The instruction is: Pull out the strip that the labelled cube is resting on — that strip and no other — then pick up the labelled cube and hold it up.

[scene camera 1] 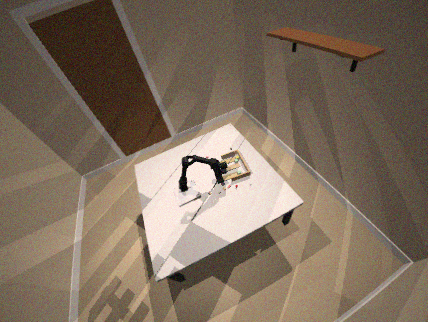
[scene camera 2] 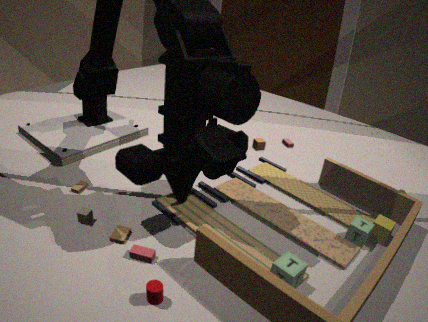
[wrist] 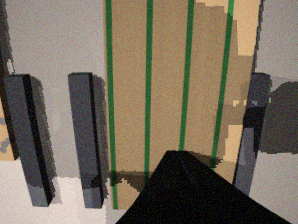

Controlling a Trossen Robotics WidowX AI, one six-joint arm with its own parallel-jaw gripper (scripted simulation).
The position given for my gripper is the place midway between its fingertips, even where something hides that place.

In view: my gripper (scene camera 2: 181, 201).
My gripper is seen too in the wrist view (wrist: 175, 160).
